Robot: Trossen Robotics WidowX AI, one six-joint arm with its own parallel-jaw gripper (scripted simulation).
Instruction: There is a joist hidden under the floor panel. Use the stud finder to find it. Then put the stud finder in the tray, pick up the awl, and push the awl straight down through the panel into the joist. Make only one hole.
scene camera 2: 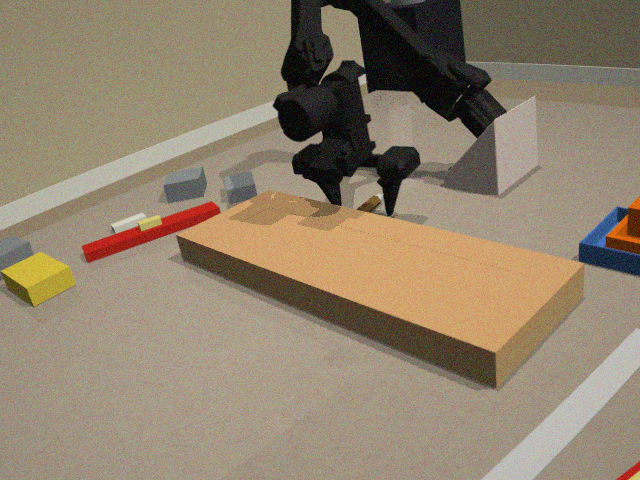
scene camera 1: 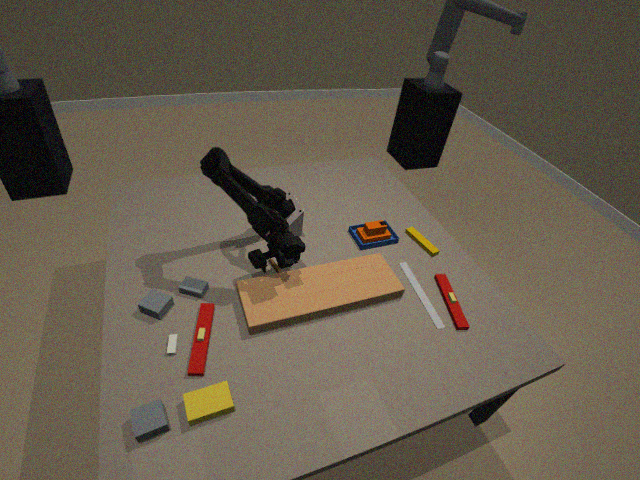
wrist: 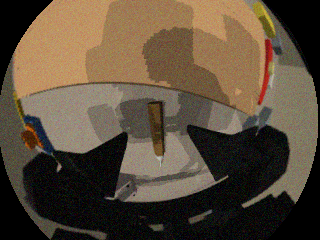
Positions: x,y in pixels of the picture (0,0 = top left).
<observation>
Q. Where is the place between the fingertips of my gripper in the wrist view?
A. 157,131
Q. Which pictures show my gripper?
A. Scene camera 2, scene camera 1 and the wrist view: all of them.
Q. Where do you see a red bar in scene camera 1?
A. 459,320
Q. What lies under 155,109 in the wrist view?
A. An awl.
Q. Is my gripper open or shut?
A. Open.
</observation>
